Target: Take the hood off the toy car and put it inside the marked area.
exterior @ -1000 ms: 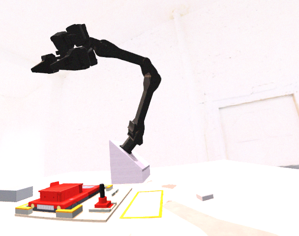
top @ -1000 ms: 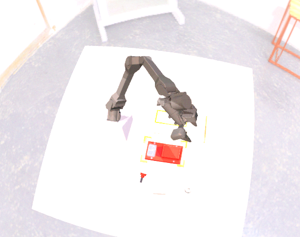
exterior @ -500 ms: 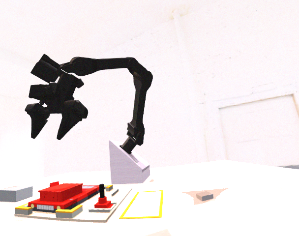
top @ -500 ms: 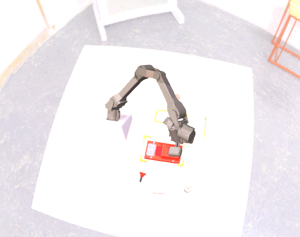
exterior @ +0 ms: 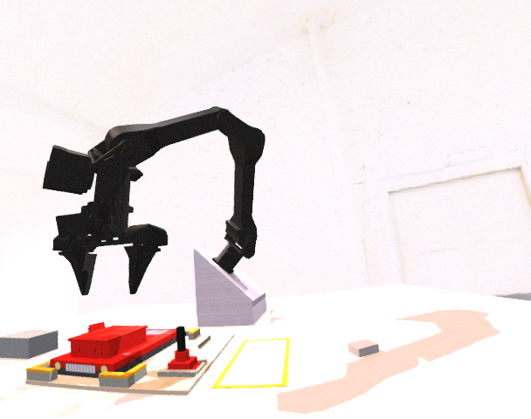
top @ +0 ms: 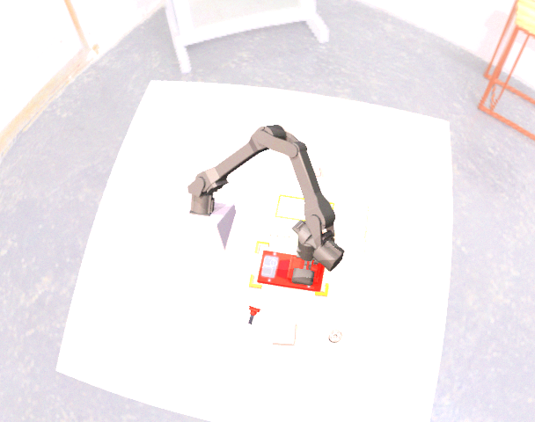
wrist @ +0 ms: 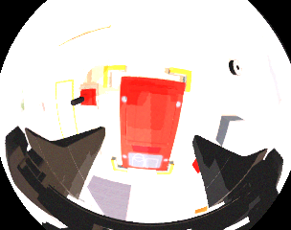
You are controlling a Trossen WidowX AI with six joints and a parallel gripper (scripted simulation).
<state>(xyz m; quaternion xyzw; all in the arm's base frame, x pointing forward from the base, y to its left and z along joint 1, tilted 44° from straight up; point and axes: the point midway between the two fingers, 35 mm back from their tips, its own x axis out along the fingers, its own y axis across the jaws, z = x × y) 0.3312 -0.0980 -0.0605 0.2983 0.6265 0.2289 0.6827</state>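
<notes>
Right now my gripper tip is 7 cm above the hood and 1 cm past it.
</notes>
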